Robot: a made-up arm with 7 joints. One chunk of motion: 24 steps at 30 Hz.
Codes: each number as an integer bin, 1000 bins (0 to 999) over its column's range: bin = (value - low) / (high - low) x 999, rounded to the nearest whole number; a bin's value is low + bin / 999 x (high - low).
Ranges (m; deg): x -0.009..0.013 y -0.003..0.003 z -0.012..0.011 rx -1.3..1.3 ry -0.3..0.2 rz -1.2..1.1
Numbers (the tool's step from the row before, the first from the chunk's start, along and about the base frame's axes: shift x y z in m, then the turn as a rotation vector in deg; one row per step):
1: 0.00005 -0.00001 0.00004 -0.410 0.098 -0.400
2: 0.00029 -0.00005 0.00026 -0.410 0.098 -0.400
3: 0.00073 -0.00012 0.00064 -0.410 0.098 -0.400
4: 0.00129 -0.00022 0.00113 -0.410 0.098 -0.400
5: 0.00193 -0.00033 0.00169 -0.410 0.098 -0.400
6: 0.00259 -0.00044 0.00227 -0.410 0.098 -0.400
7: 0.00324 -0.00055 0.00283 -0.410 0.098 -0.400
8: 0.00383 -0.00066 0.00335 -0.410 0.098 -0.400
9: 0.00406 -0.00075 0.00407 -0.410 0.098 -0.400
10: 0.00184 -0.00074 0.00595 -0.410 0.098 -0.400
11: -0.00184 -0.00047 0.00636 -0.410 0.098 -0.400
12: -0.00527 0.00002 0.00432 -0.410 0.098 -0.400
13: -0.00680 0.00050 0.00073 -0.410 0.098 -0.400
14: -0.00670 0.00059 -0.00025 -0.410 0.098 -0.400
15: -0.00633 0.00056 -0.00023 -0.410 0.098 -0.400
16: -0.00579 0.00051 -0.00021 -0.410 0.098 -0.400
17: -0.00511 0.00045 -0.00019 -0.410 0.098 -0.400
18: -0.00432 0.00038 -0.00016 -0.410 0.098 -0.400
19: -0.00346 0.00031 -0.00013 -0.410 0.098 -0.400
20: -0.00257 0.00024 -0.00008 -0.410 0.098 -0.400
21: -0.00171 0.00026 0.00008 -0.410 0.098 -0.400
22: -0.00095 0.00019 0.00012 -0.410 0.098 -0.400
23: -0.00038 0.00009 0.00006 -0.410 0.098 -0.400
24: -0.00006 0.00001 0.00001 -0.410 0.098 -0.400
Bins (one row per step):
1: 411 498 523 342 795 347
2: 422 491 533 342 795 347
3: 442 480 549 342 795 347
4: 467 463 570 342 795 347
5: 496 445 595 342 795 347
6: 526 426 620 342 795 347
7: 556 408 644 342 795 347
8: 583 390 667 342 795 347
9: 593 375 698 342 795 347
10: 492 376 780 342 795 347
11: 325 421 797 342 795 347
12: 169 503 709 342 795 347
13: 100 583 553 342 795 347
14: 104 598 510 342 795 347
15: 121 593 511 342 795 347
16: 146 584 512 342 795 347
17: 177 574 513 342 795 347
18: 213 563 514 342 795 347
19: 252 551 516 342 795 347
20: 292 539 518 342 795 347
21: 331 543 525 342 795 347
22: 366 531 526 342 795 347
23: 391 514 524 342 795 347
24: 406 501 522 342 795 347

